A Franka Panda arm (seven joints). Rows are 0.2 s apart.
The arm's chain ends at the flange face. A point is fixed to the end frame.
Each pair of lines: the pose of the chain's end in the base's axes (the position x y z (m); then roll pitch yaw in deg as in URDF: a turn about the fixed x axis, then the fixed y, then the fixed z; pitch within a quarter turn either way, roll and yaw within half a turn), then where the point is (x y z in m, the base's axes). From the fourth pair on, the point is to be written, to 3 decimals.
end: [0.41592, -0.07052, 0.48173, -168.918, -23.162, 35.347]
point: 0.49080 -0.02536 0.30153
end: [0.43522, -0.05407, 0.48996, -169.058, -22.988, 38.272]
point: 0.50757 -0.00587 0.30951
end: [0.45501, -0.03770, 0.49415, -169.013, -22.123, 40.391]
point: 0.52334 0.01149 0.31241
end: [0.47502, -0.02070, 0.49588, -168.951, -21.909, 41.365]
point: 0.542 0.029 0.314
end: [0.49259, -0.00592, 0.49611, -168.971, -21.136, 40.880]
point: 0.558 0.042 0.313
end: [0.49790, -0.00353, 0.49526, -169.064, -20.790, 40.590]
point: 0.563 0.043 0.312
